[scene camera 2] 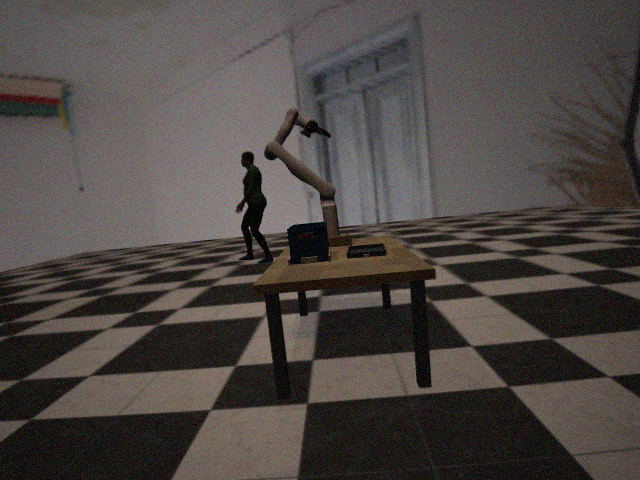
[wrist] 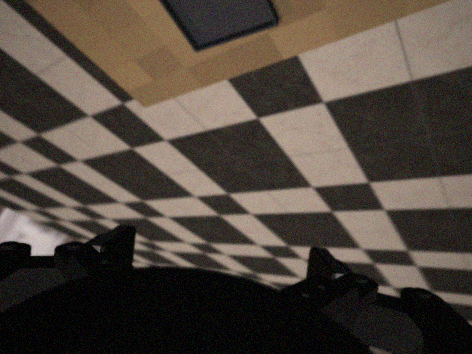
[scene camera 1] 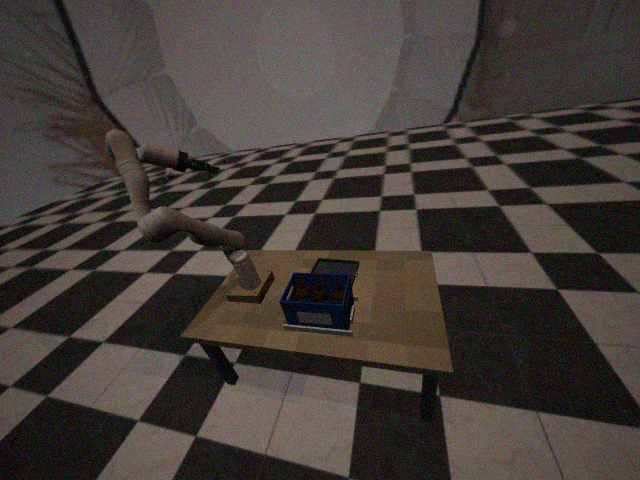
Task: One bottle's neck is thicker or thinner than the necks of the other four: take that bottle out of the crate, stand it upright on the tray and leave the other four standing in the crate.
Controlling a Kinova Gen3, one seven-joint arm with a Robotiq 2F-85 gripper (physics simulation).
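Places are measured from the arm's base along level axes (x up, y left, z back), in metres.
Where they show: gripper, between the fingertips: (scene camera 2: 325, 134) (wrist: 220, 255) (scene camera 1: 216, 170); arm's base, origin of its link: (scene camera 2: 332, 236) (scene camera 1: 253, 284).
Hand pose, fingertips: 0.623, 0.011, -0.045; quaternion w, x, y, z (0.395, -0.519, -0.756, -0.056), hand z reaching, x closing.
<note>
Each offset is from my fingertips to the top centre of the thing, as dx, dy, dz. "pt": to the spot under its first point. Level surfaces: height alone.
A blue crate {-0.506, -0.204, -0.337} (scene camera 1: 317, 314) (scene camera 2: 308, 241) stands on the table. Brown bottles {-0.519, -0.162, -0.345} (scene camera 1: 319, 292) stand inside it; several tops show in scene camera 1, and their necks are too small and dark to compare. The dark tray {pt -0.676, +0.125, -0.404} (scene camera 1: 336, 267) (scene camera 2: 366, 251) (wrist: 225, 20) lies flat on the table beside the crate, behind it in scene camera 1. My gripper (scene camera 1: 217, 169) (scene camera 2: 329, 135) (wrist: 220, 255) is open and empty, high in the air above and away from the crate and the tray. The crate does not show in the wrist view.
The wooden table {dx -0.682} (scene camera 1: 398, 310) (scene camera 2: 356, 271) (wrist: 100, 40) carries the arm's base block (scene camera 1: 250, 295) (scene camera 2: 340, 240) to the left of the crate in scene camera 1. A light strip {pt -0.655, -0.307, -0.320} (scene camera 1: 316, 329) runs along the crate's foot. A person (scene camera 2: 253, 198) in dark clothes stands behind the table on the checkered floor.
</note>
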